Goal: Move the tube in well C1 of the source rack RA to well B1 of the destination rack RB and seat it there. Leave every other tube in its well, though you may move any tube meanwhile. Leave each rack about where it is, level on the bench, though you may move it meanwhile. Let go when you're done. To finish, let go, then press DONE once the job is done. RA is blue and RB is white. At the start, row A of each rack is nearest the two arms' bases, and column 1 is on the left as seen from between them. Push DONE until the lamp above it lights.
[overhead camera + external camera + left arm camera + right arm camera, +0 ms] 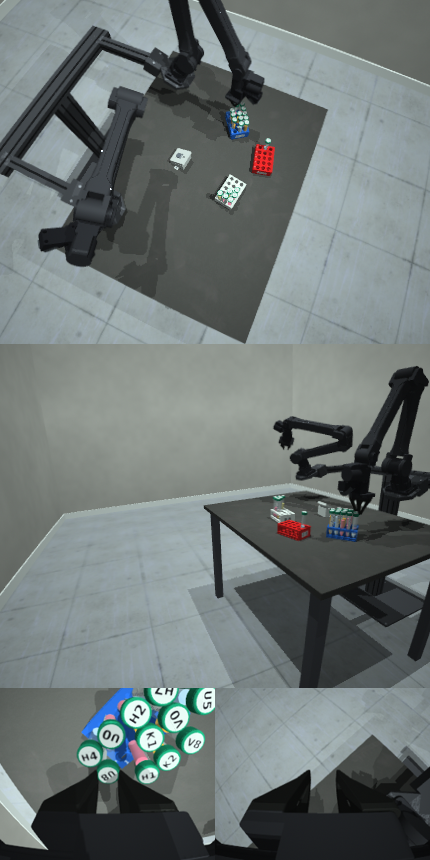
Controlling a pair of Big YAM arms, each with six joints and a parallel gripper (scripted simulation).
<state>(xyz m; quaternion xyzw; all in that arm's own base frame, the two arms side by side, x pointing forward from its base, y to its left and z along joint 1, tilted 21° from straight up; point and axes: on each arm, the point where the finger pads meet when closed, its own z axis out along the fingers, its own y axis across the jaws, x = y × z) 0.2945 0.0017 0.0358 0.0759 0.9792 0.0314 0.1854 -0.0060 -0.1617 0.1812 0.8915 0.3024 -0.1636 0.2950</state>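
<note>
My left hand is 60 mm above the tube. Also, from my left hand: white rack RB (130 mm ahead, 380 mm to the right, 100 mm below); red rack (210 mm ahead, 180 mm to the right, 100 mm below); white button box (150 mm behind, 320 mm to the right, 80 mm below).
</note>
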